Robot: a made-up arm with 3 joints. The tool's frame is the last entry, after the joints.
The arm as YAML. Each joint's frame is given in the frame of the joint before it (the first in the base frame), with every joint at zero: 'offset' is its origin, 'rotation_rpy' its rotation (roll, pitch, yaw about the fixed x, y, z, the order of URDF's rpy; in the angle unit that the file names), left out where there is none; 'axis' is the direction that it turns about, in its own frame. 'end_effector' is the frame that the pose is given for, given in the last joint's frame.
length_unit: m
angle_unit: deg
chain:
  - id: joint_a
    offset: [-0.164, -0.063, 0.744]
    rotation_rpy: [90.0, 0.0, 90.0]
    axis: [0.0, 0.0, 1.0]
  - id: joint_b
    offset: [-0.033, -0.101, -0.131]
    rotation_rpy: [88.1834, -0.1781, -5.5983]
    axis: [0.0, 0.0, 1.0]
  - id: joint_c
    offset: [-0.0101, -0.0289, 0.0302]
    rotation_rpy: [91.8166, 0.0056, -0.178]
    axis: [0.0, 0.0, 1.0]
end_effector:
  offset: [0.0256, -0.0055, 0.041]
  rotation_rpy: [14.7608, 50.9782, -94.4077]
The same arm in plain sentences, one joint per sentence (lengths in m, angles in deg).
The arm has three revolute joints in a row. What follows holds with every joint at zero, and every direction is one of the base frame's. Joint 1 is mounted 0.164 m along -x and 0.063 m along -y and 0.744 m along +z from the base frame's origin and rotates about +x. Joint 2 is mounted 0.131 m along -x and 0.033 m along -y and 0.101 m along -z from joint 1 and rotates about the direction (0.031701, -0.097602, -0.994721). Joint 3 is mounted 0.028 m along -x and 0.013 m along -y and 0.03 m along -z from joint 2 and rotates about -x. The tool frame, which is the frame that the pose is given for, is mounted 0.041 m along -x and 0.026 m along +y and 0.003 m along +z from joint 3; its axes are the base frame's turned by roll 13.23, pitch -39.01 and yaw 0.96 deg (as in URDF: about the fixed x, then y, then z).
